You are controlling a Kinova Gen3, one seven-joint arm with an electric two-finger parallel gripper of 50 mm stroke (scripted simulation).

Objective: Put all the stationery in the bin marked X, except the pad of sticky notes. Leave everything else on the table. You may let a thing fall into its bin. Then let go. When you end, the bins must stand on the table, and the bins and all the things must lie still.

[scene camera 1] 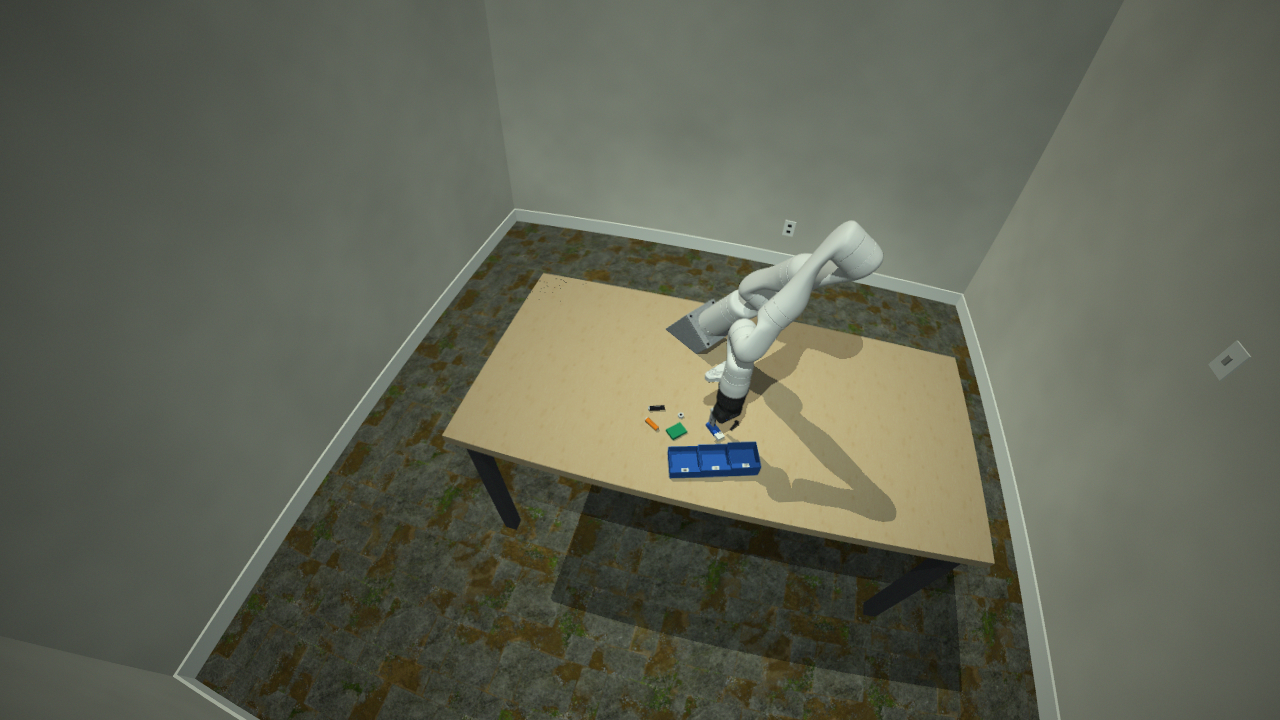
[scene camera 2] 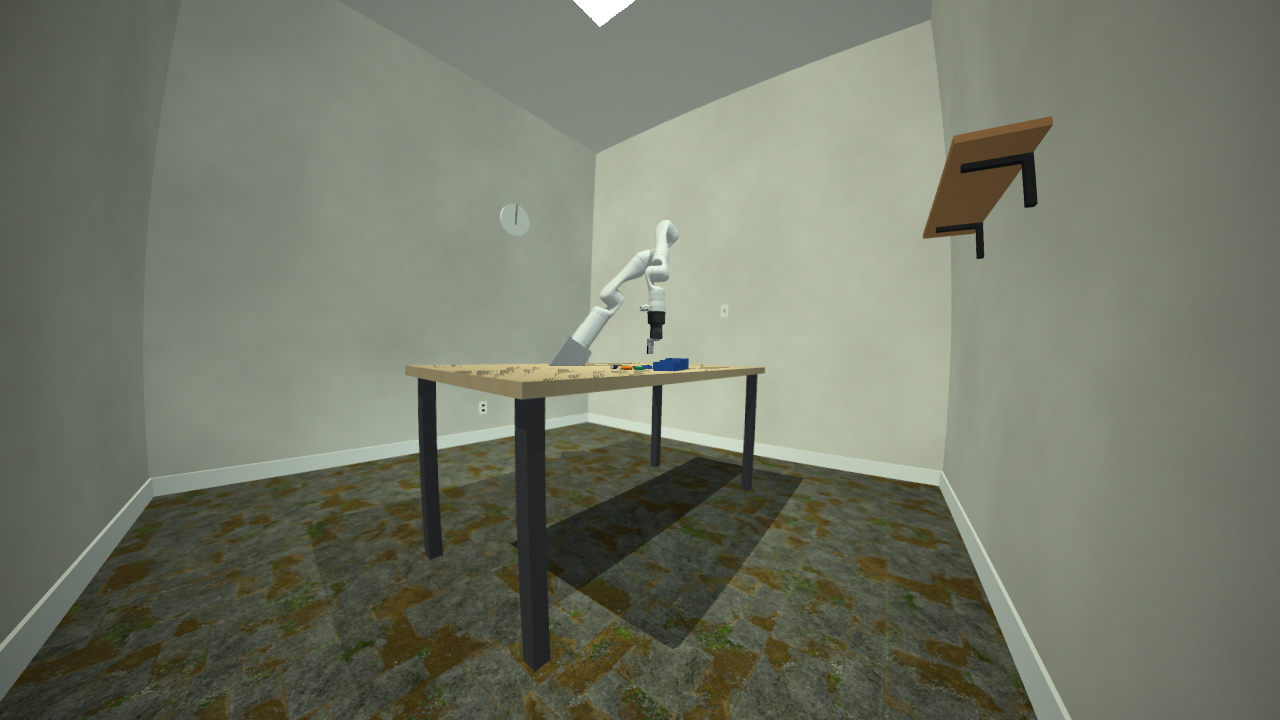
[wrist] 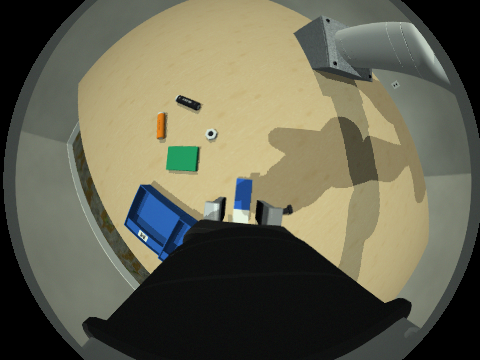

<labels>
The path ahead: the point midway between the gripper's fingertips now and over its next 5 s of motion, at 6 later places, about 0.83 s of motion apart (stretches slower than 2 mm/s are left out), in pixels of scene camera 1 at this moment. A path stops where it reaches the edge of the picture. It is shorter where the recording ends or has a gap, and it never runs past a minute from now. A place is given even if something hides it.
My gripper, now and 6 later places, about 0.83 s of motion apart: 717, 421; 715, 427; 714, 431; 716, 423; 718, 418; 740, 443; 744, 447
</labels>
